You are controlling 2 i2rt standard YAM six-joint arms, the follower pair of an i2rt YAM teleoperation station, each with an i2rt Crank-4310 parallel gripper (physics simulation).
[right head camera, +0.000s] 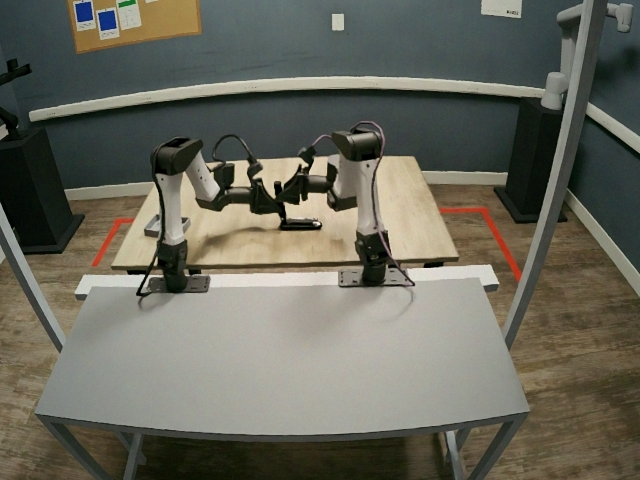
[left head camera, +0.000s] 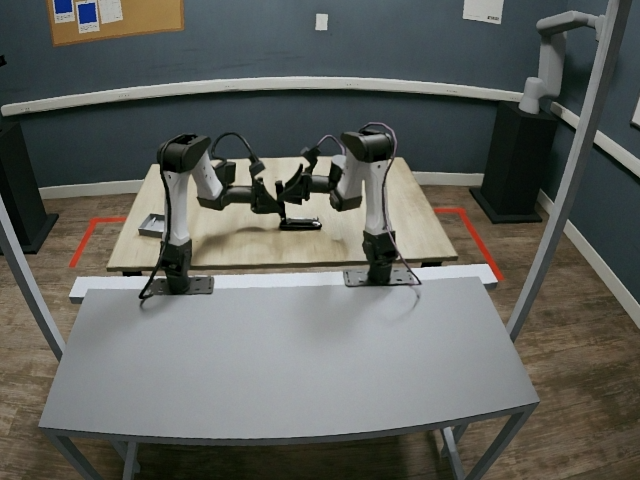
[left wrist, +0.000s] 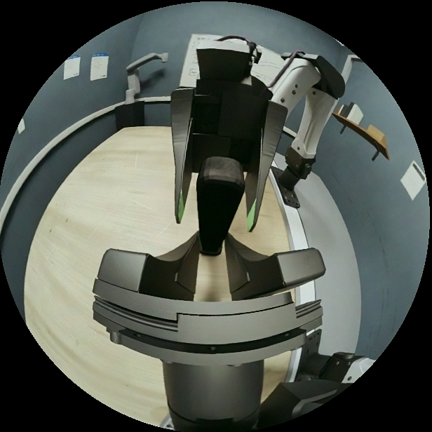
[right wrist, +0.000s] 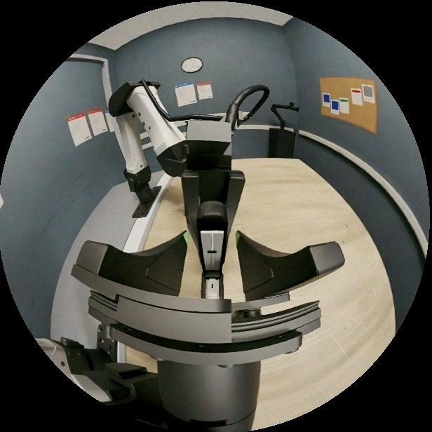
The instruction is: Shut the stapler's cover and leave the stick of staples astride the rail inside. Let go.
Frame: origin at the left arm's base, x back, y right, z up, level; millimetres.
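Seen in the pictures: left gripper, between the fingertips: [right head camera: 282, 209] [left head camera: 282, 209]; right gripper, between the fingertips: [right head camera: 275, 195] [left head camera: 276, 195]; left arm's base, origin of its link: [right head camera: 178, 286] [left head camera: 180, 288]; right arm's base, origin of its link: [right head camera: 373, 279] [left head camera: 378, 278].
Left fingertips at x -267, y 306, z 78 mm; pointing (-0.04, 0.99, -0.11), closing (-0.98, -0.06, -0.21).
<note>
Pixels of each thing's top centre, then the offset from my left fingertips to it. "pt": a spot on its surface instead. Level surfaces: height alone.
- black stapler's base, a spot on its surface: [left head camera: 299, 226] [right head camera: 299, 226] pt dx +26, dy +52, dz -49 mm
- small grey tray, centre of its top: [left head camera: 161, 222] [right head camera: 166, 223] dx -9, dy -403, dz -35 mm
- wooden table, height of its surface: dz -63 mm
The black stapler's base [left head camera: 299, 226] [right head camera: 299, 226] lies on the wooden table. Its cover [left head camera: 279, 189] [right head camera: 277, 189] [left wrist: 220, 200] stands steeply up from the base's left end; its pale underside shows in the right wrist view. A bright metal strip [right wrist: 212, 287] shows on the base; I cannot make out the stick of staples separately. My left gripper [left head camera: 279, 206] [left wrist: 211, 231] is shut on the cover. My right gripper [right wrist: 211, 232] [left wrist: 214, 224] is open, its fingers on either side of the cover, higher up and apart from it.
A small grey tray [left head camera: 149, 232] [right head camera: 151, 233] stands at the left of the wooden table [left head camera: 248, 253] [right head camera: 248, 253], partly behind the left arm, with a small light thing in it in the left head view. The two grippers are very close together. A grey table [left head camera: 289, 361] is in front.
</note>
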